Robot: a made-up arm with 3 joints. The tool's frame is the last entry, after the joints.
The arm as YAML. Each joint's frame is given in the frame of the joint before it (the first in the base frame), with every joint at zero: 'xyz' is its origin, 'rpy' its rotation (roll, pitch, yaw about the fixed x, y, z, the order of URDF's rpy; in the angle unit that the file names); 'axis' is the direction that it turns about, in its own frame. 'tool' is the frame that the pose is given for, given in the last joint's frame.
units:
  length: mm
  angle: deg
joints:
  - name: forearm
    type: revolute
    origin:
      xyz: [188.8, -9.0, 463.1]
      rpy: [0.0, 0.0, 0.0]
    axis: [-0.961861, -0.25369, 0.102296]
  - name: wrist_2
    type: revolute
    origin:
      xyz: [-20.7, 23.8, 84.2]
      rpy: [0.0, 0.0, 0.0]
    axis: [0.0, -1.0, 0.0]
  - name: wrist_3
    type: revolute
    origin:
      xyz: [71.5, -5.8, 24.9]
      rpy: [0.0, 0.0, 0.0]
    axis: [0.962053, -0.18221, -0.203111]
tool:
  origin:
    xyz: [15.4, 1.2, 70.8]
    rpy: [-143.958, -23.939, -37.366]
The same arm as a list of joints. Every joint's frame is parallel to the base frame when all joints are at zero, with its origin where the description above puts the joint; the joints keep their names.
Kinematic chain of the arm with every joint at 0, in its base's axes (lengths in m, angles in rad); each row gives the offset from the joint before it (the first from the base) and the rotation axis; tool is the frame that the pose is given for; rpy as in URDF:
forearm: xyz 0.1888 -0.009 0.4631 axis -0.961861 -0.25369 0.102296
wrist_2: xyz -0.0207 0.0238 0.0842 axis -y
wrist_3: xyz 0.0715 -0.0058 0.0249 axis 0.96206 -0.182192 -0.203092
tool: xyz 0.0154 0.0012 0.0708 rpy -2.5125 -0.4178 -0.6522

